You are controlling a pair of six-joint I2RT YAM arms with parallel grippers.
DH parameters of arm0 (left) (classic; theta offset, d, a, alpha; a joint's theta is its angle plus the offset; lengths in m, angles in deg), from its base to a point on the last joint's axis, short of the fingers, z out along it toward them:
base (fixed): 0 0 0 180
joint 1: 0 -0.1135 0.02 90
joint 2: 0 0 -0.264 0
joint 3: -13.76 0 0.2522 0
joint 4: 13.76 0 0.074 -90
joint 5: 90 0 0 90
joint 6: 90 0.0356 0 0
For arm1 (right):
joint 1: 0 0.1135 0.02 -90
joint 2: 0 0 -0.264 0
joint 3: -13.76 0 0.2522 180
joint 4: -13.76 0 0.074 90
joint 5: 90 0 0 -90
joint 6: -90 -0.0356 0 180
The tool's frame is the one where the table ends.
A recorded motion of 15 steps. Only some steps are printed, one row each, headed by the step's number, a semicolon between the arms.
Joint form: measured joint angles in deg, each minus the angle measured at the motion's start. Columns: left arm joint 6, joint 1, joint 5, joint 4, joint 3, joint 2; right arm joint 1, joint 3, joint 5, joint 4, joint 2, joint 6.
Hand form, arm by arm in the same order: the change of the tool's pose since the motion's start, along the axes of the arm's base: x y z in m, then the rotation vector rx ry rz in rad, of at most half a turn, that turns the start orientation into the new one. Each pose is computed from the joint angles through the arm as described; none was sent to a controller.
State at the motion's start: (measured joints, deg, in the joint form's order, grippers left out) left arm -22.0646 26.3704 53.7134 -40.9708 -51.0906 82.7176; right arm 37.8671 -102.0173 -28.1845 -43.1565 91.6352 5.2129
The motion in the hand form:
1: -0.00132 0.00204 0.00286 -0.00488 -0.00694 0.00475; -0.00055 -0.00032 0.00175 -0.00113 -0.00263 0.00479
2: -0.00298 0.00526 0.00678 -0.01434 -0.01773 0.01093; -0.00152 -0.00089 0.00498 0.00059 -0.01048 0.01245
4: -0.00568 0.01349 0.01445 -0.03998 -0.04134 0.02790; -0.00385 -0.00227 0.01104 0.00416 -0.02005 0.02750
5: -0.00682 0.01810 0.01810 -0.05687 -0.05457 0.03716; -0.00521 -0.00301 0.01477 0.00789 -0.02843 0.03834
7: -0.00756 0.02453 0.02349 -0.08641 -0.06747 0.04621; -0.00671 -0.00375 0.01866 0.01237 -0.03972 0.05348
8: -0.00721 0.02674 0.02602 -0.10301 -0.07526 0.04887; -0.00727 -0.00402 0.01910 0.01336 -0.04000 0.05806
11: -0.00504 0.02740 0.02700 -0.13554 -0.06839 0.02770; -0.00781 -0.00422 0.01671 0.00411 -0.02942 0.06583
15: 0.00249 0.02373 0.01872 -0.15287 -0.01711 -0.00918; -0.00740 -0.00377 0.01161 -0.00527 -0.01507 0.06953
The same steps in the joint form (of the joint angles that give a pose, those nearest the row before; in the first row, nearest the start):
1: -0.11 -0.22 -0.06 -0.02 0.07 -0.61; 0.00 -0.52 -0.15 -0.52 0.07 0.31
2: -0.48 -0.61 -0.07 -0.48 0.22 -1.40; 0.00 -1.27 -0.41 -1.05 0.09 0.76
4: -1.79 -1.77 -0.04 -2.43 0.72 -2.86; 0.00 -2.69 -1.05 -2.25 0.09 1.46
5: -2.80 -2.47 -0.02 -4.07 1.07 -3.47; 0.00 -3.52 -1.51 -2.82 0.09 1.97
7: -5.11 -3.54 0.15 -7.13 1.40 -3.98; 0.00 -4.37 -2.14 -3.37 0.09 2.69
8: -6.38 -3.96 0.17 -9.03 1.40 -3.89; 0.00 -4.42 -2.38 -3.50 0.02 2.82
11: -10.29 -4.28 0.98 -13.92 1.40 -2.60; 0.00 -4.18 -2.71 -4.24 0.02 3.17
15: -15.10 -4.26 2.25 -18.71 1.29 0.55; 0.00 -3.21 -2.91 -4.35 -0.02 3.26

